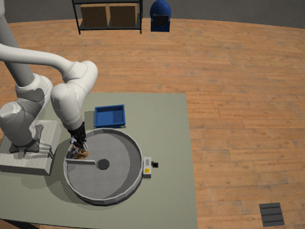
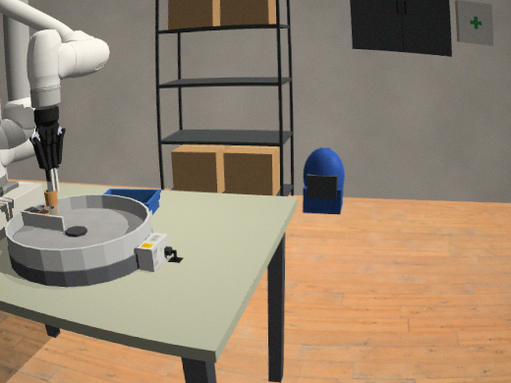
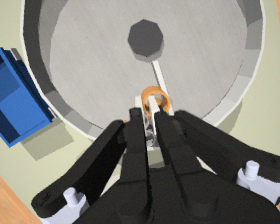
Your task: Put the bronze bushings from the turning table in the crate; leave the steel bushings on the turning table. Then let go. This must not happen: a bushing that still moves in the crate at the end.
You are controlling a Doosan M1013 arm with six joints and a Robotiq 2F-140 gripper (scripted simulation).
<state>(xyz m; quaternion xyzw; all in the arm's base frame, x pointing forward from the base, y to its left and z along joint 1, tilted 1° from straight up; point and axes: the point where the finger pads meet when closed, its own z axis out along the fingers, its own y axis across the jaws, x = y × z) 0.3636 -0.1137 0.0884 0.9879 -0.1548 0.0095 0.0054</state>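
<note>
The crate lies 290 mm to the left of my hand, 160 mm below it and 120 mm ahead of it. The rest, counted from my hand: grey turning table (130 mm below, 80 mm ahead, 50 mm to the right).
</note>
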